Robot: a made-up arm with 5 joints. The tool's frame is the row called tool. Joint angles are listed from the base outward.
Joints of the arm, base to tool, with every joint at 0 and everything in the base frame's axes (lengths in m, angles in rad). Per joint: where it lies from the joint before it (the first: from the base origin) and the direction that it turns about. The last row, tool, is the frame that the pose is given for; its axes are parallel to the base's.
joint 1: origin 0 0 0.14 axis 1 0 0
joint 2: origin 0.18 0.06 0.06 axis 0 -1 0
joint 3: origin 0.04 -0.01 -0.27 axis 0 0 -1
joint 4: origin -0.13 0.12 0.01 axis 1 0 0
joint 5: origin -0.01 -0.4 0.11 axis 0 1 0
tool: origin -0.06 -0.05 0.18
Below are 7 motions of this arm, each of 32 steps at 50 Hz.
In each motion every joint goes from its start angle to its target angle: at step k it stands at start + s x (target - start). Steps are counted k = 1, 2, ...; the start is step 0. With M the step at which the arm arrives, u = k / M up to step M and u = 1 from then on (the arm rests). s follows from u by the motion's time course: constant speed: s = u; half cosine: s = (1 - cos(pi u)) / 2; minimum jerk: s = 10 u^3 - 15 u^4 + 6 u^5.
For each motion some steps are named. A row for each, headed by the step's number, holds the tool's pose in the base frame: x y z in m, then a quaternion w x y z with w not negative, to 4 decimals.
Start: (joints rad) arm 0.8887 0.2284 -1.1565 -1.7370 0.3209
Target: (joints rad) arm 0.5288 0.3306 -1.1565 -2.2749 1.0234
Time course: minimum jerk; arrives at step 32
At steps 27, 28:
27: -0.2896 0.3279 0.1268 0.6802 -0.5796 -0.2597 -0.3660
28: -0.2882 0.3308 0.1231 0.6775 -0.5799 -0.2587 -0.3713

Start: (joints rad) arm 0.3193 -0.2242 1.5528 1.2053 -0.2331
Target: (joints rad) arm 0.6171 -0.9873 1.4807 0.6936 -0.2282
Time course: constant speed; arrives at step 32
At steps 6, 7, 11, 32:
6: -0.2860 0.3852 -0.0754 0.5879 0.3016 -0.1926 -0.7255
7: -0.2973 0.3790 -0.0539 0.5959 0.2930 -0.1758 -0.7267
11: -0.3344 0.3489 0.0334 0.6266 0.2581 -0.1080 -0.7274
32: -0.3118 0.0956 0.4411 0.7428 0.0727 0.2439 -0.6193

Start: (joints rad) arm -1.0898 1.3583 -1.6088 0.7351 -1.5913
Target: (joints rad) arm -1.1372 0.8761 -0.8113 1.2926 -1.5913
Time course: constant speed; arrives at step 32
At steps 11, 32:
11: 0.7846 -0.1554 0.4018 0.5764 0.1775 -0.2980 0.7399
32: 0.6098 -0.5314 0.1301 0.7319 0.2783 -0.4625 0.4159

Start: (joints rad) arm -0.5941 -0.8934 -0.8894 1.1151 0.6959
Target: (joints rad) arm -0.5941 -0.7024 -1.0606 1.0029 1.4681
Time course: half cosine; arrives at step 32
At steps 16, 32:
16: 0.0068 -0.4047 -0.2179 0.3599 0.2920 0.8579 0.2220
32: 0.0620 -0.3535 -0.2791 0.1960 0.1690 0.9140 0.3125

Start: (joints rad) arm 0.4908 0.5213 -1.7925 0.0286 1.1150
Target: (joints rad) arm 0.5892 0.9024 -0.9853 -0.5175 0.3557
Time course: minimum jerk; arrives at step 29
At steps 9, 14, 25, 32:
9: 0.4562 -0.0922 0.4098 0.7832 -0.3493 -0.0224 0.5139
14: 0.3218 -0.2107 0.3994 0.8611 -0.2761 -0.1614 0.3954
25: 0.0572 -0.2508 0.2837 0.8863 -0.2045 -0.3921 0.1376
32: 0.0475 -0.2475 0.2777 0.8846 -0.2032 -0.4004 0.1262

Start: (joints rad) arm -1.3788 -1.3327 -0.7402 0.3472 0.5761
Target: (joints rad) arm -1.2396 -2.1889 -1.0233 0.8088 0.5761
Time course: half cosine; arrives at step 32
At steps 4, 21, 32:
4: 0.0877 -0.2701 0.4013 0.5438 -0.0651 0.7829 -0.2952
21: -0.2374 -0.1890 0.3610 0.3828 0.3450 0.7621 -0.3918
32: -0.3268 -0.0701 0.3682 0.2947 0.4805 0.7074 -0.4263

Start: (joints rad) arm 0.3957 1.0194 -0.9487 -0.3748 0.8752
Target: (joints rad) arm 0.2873 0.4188 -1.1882 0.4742 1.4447
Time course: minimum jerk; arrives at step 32
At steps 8, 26, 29, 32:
8: 0.2061 -0.2164 0.3852 0.9437 -0.2741 -0.1077 0.1506
26: 0.6517 -0.0596 0.1087 0.7044 -0.2286 0.4107 0.5319
29: 0.6580 -0.0448 0.0810 0.6808 -0.2265 0.4322 0.5464
32: 0.6589 -0.0423 0.0762 0.6766 -0.2261 0.4358 0.5488

